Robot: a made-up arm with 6 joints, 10 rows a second.
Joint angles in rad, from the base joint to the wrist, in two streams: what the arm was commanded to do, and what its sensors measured. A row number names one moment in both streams.
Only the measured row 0 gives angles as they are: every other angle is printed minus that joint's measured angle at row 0.
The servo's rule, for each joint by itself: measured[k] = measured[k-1] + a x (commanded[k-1-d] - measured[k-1]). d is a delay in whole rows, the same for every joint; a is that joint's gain. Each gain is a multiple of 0.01, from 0.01 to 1. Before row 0 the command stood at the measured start. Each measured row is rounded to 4 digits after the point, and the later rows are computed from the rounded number. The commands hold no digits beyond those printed.
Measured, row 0:
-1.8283 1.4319 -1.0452 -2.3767 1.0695 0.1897
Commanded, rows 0 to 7:
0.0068 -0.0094 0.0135 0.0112 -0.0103 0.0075
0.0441 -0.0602 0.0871 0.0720 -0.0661 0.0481
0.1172 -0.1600 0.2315 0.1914 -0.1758 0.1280
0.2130 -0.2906 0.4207 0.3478 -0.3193 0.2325
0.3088 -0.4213 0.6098 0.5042 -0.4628 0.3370
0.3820 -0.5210 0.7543 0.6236 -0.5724 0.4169
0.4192 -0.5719 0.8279 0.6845 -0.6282 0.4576
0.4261 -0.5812 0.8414 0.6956 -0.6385 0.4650
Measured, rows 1 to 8:
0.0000 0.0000 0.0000 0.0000 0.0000 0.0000
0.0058 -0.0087 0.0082 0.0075 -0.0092 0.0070
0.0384 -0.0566 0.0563 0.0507 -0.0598 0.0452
0.1054 -0.1528 0.1632 0.1450 -0.1630 0.1222
0.1969 -0.2810 0.3203 0.2809 -0.3021 0.2248
0.2920 -0.4115 0.4969 0.4305 -0.4451 0.3291
0.3685 -0.5133 0.6539 0.5599 -0.5584 0.4108
0.4116 -0.5678 0.7600 0.6434 -0.6205 0.4543
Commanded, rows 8 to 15:
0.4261 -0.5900 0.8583 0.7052 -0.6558 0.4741
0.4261 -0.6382 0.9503 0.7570 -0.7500 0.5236
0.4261 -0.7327 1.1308 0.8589 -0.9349 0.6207
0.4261 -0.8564 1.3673 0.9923 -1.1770 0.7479
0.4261 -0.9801 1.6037 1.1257 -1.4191 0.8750
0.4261 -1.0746 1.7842 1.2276 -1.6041 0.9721
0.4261 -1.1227 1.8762 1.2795 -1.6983 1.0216
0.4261 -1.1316 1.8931 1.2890 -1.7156 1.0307
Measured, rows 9 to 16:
0.4239 -0.5803 0.8097 0.6784 -0.6365 0.4643
0.4258 -0.5893 0.8393 0.6964 -0.6537 0.4734
0.4261 -0.6348 0.9070 0.7370 -0.7394 0.5201
0.4261 -0.7258 1.0435 0.8187 -0.9134 0.6137
0.4261 -0.8473 1.2410 0.9350 -1.1480 0.7385
0.4261 -0.9708 1.4622 1.0628 -1.3893 0.8654
0.4261 -1.0673 1.6586 1.1732 -1.5805 0.9646
0.4261 -1.1188 1.7913 1.2444 -1.6853 1.0176

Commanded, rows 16 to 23:
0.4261 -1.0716 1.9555 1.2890 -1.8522 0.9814
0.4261 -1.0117 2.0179 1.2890 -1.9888 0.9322
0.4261 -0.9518 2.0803 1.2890 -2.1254 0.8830
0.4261 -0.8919 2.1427 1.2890 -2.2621 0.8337
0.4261 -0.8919 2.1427 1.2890 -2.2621 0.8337
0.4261 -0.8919 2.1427 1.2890 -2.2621 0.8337
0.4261 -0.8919 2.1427 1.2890 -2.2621 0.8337
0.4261 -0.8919 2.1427 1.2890 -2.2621 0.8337
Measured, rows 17 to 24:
0.4261 -1.1307 1.8534 1.2743 -1.7123 1.0298
0.4261 -1.0757 1.9157 1.2841 -1.8368 0.9848
0.4261 -1.0162 1.9780 1.2874 -1.9721 0.9359
0.4261 -0.9563 2.0404 1.2885 -2.1085 0.8867
0.4261 -0.8964 2.1028 1.2888 -2.2452 0.8374
0.4261 -0.8922 2.1271 1.2889 -2.2602 0.8340
0.4261 -0.8919 2.1366 1.2890 -2.2619 0.8337
0.4261 -0.8919 2.1403 1.2890 -2.2621 0.8337

